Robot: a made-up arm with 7 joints. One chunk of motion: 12 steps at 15 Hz.
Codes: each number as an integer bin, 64 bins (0 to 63) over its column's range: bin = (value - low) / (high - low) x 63, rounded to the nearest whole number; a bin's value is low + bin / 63 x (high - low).
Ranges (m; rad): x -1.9..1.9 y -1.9..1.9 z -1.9..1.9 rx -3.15..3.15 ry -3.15..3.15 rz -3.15..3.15
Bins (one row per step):
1: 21 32 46 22 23 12
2: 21 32 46 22 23 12
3: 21 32 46 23 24 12
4: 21 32 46 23 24 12
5: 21 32 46 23 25 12
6: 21 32 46 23 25 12
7: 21 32 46 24 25 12
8: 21 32 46 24 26 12
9: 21 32 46 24 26 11
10: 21 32 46 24 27 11
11: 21 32 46 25 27 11
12: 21 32 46 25 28 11
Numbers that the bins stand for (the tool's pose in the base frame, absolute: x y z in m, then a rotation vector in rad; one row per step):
1: -0.6333 0.0302 0.8746 -0.9500 -0.8500 -1.9500
2: -0.6333 0.0302 0.8746 -0.9500 -0.8500 -1.9500
3: -0.6333 0.0302 0.8746 -0.8500 -0.7500 -1.9500
4: -0.6333 0.0302 0.8746 -0.8500 -0.7500 -1.9500
5: -0.6333 0.0302 0.8746 -0.8500 -0.6500 -1.9500
6: -0.6333 0.0302 0.8746 -0.8500 -0.6500 -1.9500
7: -0.6333 0.0302 0.8746 -0.7500 -0.6500 -1.9500
8: -0.6333 0.0302 0.8746 -0.7500 -0.5500 -1.9500
9: -0.6333 0.0302 0.8746 -0.7500 -0.5500 -2.0500
10: -0.6333 0.0302 0.8746 -0.7500 -0.4500 -2.0500
11: -0.6333 0.0302 0.8746 -0.6500 -0.4500 -2.0500
12: -0.6333 0.0302 0.8746 -0.6500 -0.3500 -2.0500

